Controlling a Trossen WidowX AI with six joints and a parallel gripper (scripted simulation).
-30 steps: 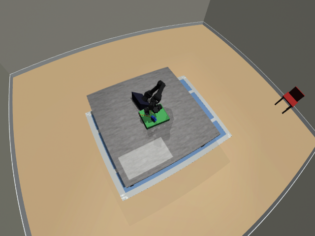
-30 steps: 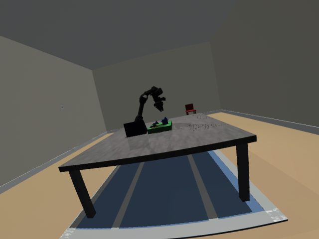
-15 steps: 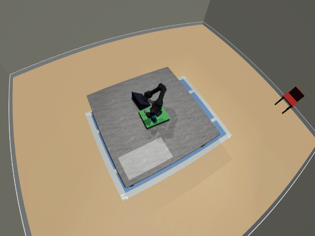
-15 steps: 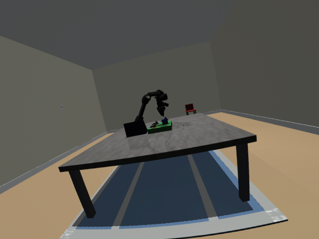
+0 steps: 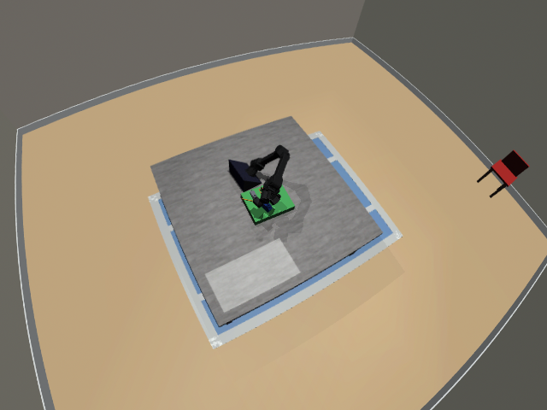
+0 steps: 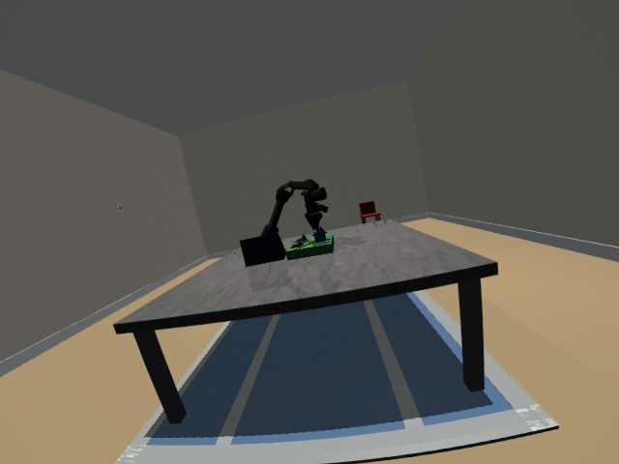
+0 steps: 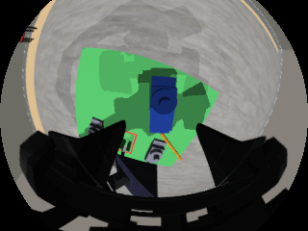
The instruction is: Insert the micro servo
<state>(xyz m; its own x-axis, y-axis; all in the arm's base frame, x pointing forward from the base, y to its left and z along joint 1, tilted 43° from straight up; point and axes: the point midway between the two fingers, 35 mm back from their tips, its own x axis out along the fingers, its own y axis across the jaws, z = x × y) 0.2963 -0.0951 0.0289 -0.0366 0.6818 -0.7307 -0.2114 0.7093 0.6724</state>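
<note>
Right now the green deck is 5 cm to the left of my gripper tip and 9 cm below it.
</note>
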